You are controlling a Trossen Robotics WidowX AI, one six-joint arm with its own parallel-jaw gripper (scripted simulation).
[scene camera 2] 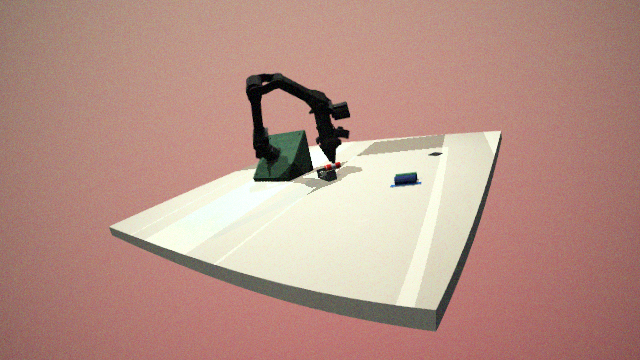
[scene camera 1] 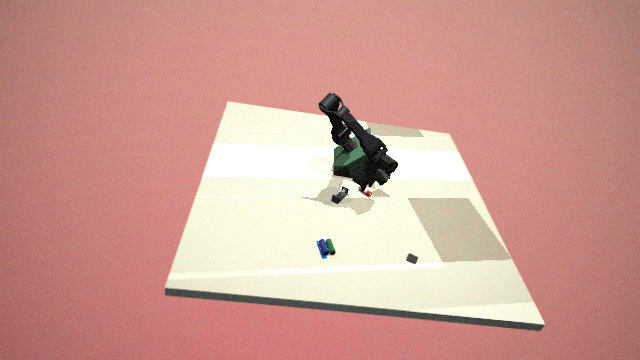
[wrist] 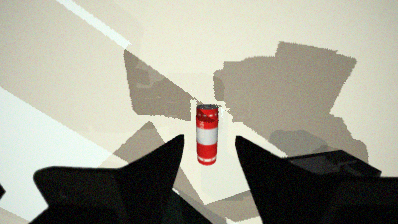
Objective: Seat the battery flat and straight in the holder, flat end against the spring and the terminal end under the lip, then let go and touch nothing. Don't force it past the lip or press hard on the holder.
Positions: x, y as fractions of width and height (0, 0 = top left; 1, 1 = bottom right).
In view: the gripper (scene camera 2: 0.52, 0.45) and a battery (wrist: 0.52, 0.53).
The gripper is seen too in the wrist view (wrist: 0.53, 0.62).
